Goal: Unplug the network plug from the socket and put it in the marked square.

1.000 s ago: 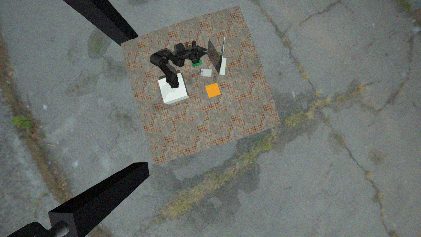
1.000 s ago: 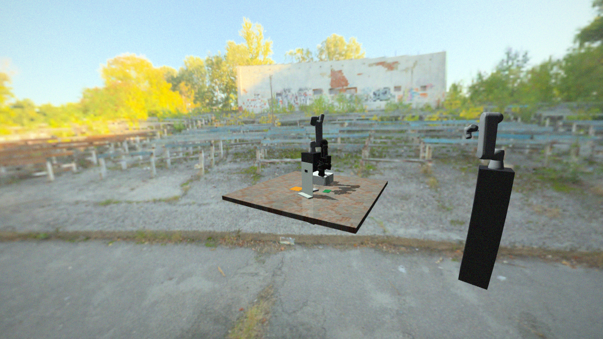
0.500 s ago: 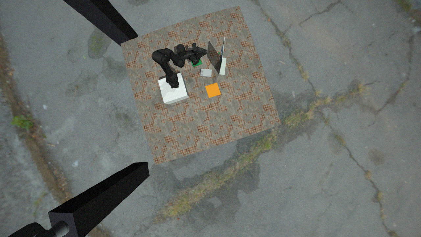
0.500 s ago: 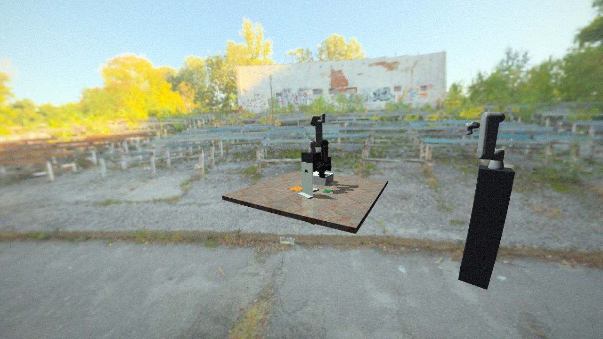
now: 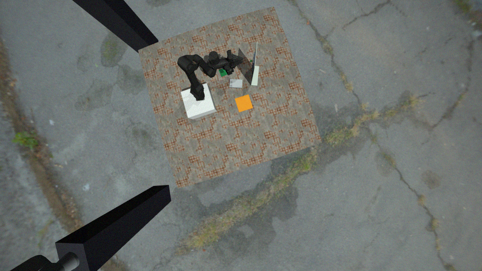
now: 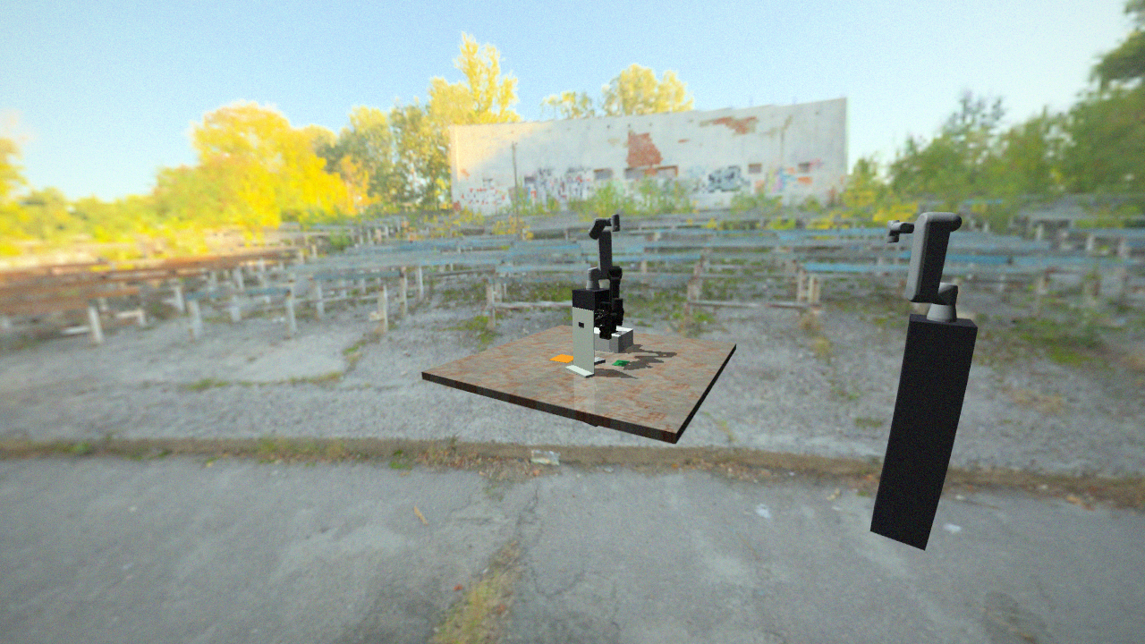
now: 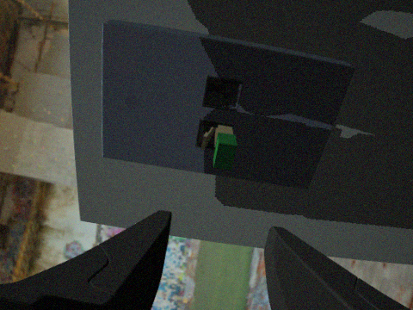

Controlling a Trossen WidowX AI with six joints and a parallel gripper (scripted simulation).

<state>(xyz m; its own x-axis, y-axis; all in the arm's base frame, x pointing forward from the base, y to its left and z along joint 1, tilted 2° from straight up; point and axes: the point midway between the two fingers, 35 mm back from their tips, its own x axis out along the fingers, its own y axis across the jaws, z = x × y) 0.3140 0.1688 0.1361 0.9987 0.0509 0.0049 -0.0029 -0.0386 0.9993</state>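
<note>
The green network plug is 60 mm ahead of my gripper tip and 10 mm to the right of it. Round my gripper tip: upright panel: 80 mm ahead, 20 mm to the right, 90 mm below; green patch: 150 mm behind, 50 mm to the left, 230 mm below; grey block: 70 mm behind, 70 mm to the right, 220 mm below.
</note>
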